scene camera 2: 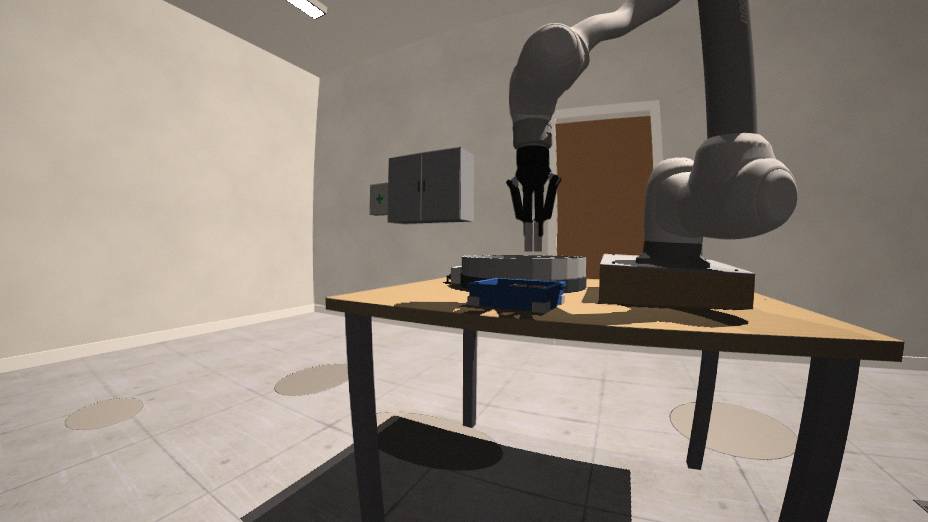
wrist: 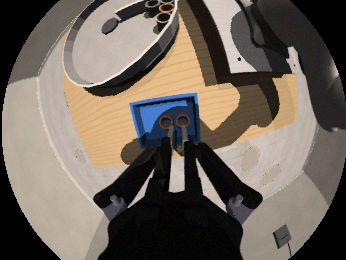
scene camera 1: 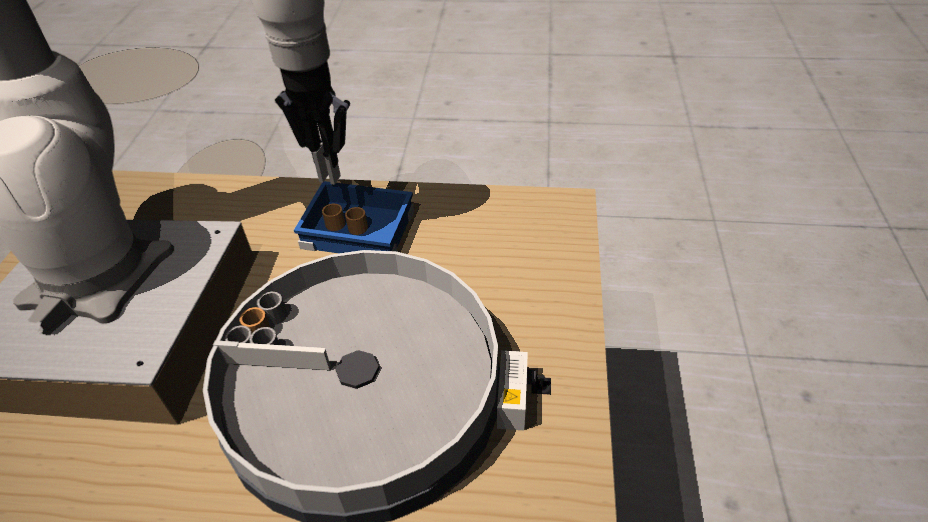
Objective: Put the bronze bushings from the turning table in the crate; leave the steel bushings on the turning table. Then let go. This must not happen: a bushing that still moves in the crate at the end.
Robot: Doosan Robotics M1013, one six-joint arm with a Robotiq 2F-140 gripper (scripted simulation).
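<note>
The gripper (scene camera 1: 330, 178) appears in scene camera 2 (scene camera 2: 533, 251) and in the wrist view (wrist: 178, 131) as well. With it in the scene are a turning table (scene camera 1: 409, 367) and a crate (scene camera 1: 388, 211), and the crate can also be seen in scene camera 2 (scene camera 2: 497, 292) and in the wrist view (wrist: 146, 116).
</note>
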